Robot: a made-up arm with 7 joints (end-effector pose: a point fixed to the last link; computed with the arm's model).
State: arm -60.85 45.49 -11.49 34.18 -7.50 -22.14 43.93
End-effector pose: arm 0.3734 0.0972 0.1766 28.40 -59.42 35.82
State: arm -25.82 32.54 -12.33 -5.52 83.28 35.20 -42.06
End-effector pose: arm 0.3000 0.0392 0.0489 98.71 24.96 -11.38
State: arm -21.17 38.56 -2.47 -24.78 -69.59 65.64 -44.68
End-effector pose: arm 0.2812 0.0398 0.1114 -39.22 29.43 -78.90
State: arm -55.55 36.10 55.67 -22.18 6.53 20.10 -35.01
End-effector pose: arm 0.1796 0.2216 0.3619 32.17 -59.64 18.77
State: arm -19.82 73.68 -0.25 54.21 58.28 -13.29 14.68
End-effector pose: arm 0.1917 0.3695 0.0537 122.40 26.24 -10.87
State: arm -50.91 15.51 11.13 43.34 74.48 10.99 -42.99
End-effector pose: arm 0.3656 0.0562 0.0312 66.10 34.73 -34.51
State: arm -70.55 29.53 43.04 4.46 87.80 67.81 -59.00
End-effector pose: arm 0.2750 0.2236 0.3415 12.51 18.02 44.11
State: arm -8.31 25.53 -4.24 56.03 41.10 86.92 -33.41
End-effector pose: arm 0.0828 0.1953 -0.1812 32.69 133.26 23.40
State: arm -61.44 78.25 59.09 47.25 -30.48 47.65 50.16
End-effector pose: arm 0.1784 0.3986 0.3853 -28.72 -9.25 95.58
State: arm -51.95 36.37 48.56 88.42 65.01 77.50 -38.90
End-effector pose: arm 0.2547 0.2373 -0.0426 -11.96 106.67 24.57
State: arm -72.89 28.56 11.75 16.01 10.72 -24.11 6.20
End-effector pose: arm 0.3322 0.0435 0.3105 27.38 -84.18 8.66
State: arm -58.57 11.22 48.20 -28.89 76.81 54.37 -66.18
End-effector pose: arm 0.2260 0.1836 0.3086 15.22 -0.95 28.51
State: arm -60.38 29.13 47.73 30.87 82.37 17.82 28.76
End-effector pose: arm 0.3670 0.2522 0.1861 80.84 -4.69 74.63
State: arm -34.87 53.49 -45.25 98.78 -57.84 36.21 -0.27
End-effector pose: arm 0.0907 0.3569 -0.0417 19.50 78.98 59.40
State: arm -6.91 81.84 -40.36 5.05 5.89 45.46 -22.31
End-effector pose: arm 0.1568 0.2376 -0.0426 78.82 77.23 -26.65
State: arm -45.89 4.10 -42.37 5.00 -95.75 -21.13 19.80
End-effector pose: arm 0.2434 -0.1563 0.1011 -78.10 8.96 -15.44
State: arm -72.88 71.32 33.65 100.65 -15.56 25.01 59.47
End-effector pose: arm 0.2618 0.3635 0.1459 -2.34 37.44 108.70
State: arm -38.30 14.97 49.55 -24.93 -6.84 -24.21 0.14
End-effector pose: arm 0.2298 0.1747 0.2402 18.70 -90.84 36.43
